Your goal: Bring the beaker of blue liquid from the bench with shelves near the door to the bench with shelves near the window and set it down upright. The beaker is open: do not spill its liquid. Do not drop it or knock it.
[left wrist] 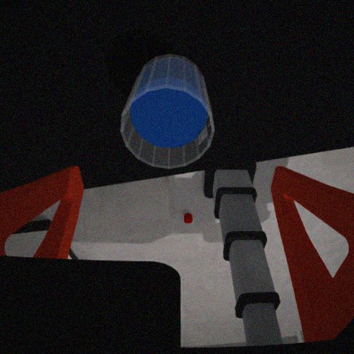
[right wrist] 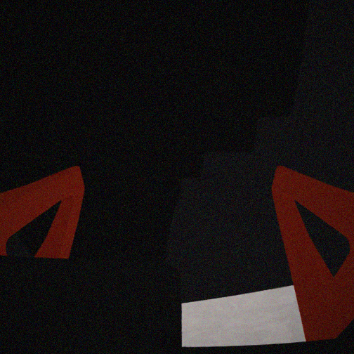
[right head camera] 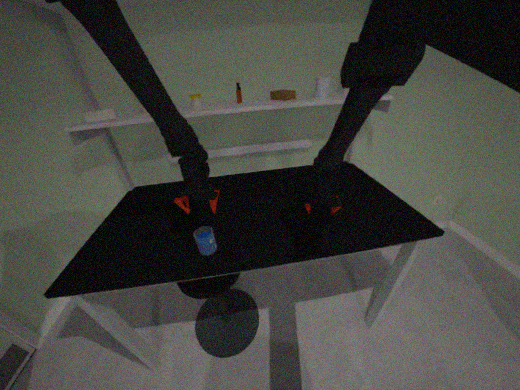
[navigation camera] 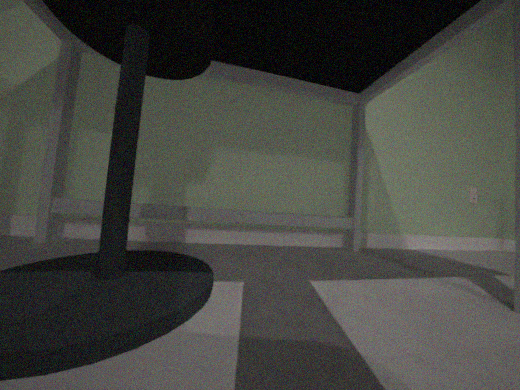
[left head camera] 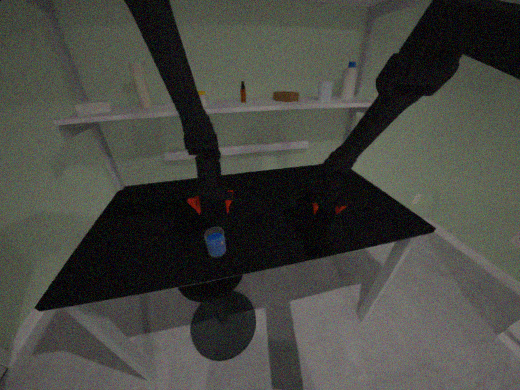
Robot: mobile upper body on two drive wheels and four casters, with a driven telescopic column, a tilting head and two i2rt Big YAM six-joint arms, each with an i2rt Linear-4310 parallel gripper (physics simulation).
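Note:
The open beaker of blue liquid stands upright on the black bench top, near its front edge and left of its middle in the head views. My left gripper is open and empty above the bench, just behind the beaker in the head views; the beaker is not between its fingers. My right gripper is open and empty over the right part of the bench. Which bench this is, the frames do not tell.
A shelf behind the bench holds an orange dropper bottle, a brown box and several containers. A round stool stands at the bench's front. Bench legs flank the space below.

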